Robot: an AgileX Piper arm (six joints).
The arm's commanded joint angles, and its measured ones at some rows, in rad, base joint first. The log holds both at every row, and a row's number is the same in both.
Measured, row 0:
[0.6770 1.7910 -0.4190 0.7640 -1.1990 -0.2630]
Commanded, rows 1 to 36:
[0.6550 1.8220 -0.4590 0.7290 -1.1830 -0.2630]
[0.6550 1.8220 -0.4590 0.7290 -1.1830 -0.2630]
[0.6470 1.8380 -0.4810 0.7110 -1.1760 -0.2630]
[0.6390 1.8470 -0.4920 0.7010 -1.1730 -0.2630]
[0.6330 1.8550 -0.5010 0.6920 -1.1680 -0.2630]
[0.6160 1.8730 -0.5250 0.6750 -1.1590 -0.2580]
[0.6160 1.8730 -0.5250 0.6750 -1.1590 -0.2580]
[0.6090 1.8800 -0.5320 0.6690 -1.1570 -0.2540]
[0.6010 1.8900 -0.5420 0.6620 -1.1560 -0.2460]
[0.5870 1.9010 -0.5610 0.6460 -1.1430 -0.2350]
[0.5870 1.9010 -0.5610 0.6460 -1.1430 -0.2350]
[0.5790 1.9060 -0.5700 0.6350 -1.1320 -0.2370]
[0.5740 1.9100 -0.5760 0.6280 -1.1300 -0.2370]
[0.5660 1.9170 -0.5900 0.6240 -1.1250 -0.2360]
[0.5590 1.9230 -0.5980 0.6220 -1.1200 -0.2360]
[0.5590 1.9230 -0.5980 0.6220 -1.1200 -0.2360]
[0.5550 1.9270 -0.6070 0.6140 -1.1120 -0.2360]
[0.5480 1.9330 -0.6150 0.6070 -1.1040 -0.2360]
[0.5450 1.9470 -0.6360 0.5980 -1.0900 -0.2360]
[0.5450 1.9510 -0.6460 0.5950 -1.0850 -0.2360]
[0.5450 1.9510 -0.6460 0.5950 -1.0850 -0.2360]
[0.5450 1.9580 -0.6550 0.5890 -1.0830 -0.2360]
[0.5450 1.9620 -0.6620 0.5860 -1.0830 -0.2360]
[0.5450 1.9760 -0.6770 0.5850 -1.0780 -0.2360]
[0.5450 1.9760 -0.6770 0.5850 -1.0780 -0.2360]
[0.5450 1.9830 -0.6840 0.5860 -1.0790 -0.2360]
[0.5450 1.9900 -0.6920 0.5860 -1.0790 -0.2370]
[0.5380 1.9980 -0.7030 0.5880 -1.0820 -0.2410]
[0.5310 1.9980 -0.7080 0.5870 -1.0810 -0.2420]
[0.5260 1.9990 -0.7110 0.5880 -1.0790 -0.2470]
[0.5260 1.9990 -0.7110 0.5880 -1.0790 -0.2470]
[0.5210 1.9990 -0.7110 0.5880 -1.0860 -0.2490]
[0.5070 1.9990 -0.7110 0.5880 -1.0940 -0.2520]
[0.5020 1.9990 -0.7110 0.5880 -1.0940 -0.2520]
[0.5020 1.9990 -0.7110 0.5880 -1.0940 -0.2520]
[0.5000 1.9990 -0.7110 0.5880 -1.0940 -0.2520]
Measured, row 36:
[0.5140 2.0020 -0.7020 0.5970 -1.0860 -0.2410]
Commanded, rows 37 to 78:
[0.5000 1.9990 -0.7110 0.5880 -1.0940 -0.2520]
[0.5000 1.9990 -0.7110 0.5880 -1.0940 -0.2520]
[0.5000 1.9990 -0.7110 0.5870 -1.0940 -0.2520]
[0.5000 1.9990 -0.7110 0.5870 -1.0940 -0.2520]
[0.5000 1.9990 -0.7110 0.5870 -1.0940 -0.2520]
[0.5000 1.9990 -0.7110 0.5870 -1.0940 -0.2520]
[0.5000 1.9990 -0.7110 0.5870 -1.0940 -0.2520]
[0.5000 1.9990 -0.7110 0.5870 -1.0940 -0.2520]
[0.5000 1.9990 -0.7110 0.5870 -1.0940 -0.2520]
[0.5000 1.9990 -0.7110 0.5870 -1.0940 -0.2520]
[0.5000 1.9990 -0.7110 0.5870 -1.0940 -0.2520]
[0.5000 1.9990 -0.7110 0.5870 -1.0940 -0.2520]
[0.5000 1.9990 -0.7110 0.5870 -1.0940 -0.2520]
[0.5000 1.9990 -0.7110 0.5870 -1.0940 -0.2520]
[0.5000 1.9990 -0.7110 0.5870 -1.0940 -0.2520]
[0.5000 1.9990 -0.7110 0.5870 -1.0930 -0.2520]
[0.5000 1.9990 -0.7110 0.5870 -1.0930 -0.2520]
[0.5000 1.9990 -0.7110 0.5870 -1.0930 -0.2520]
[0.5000 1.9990 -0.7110 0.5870 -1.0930 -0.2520]
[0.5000 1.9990 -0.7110 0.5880 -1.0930 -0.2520]
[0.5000 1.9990 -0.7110 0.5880 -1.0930 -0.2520]
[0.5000 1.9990 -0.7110 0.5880 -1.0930 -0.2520]
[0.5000 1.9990 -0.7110 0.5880 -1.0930 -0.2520]
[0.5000 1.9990 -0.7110 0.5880 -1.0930 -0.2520]
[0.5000 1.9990 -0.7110 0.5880 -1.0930 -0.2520]
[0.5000 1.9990 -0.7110 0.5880 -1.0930 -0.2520]
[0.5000 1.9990 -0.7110 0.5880 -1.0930 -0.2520]
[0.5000 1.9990 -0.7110 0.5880 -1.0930 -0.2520]
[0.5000 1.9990 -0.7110 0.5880 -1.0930 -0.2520]
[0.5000 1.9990 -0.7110 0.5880 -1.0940 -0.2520]
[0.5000 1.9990 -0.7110 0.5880 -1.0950 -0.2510]
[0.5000 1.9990 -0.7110 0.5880 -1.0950 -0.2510]
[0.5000 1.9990 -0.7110 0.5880 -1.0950 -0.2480]
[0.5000 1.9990 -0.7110 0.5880 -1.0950 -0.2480]
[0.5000 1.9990 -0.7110 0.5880 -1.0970 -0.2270]
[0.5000 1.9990 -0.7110 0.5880 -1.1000 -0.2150]
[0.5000 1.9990 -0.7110 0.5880 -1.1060 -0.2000]
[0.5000 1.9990 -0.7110 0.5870 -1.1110 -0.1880]
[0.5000 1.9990 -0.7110 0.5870 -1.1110 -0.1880]
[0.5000 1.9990 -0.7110 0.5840 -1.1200 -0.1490]
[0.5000 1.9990 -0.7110 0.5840 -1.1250 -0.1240]
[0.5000 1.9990 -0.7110 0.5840 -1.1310 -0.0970]
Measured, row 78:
[0.5040 2.0020 -0.7020 0.5820 -1.0900 -0.1700]
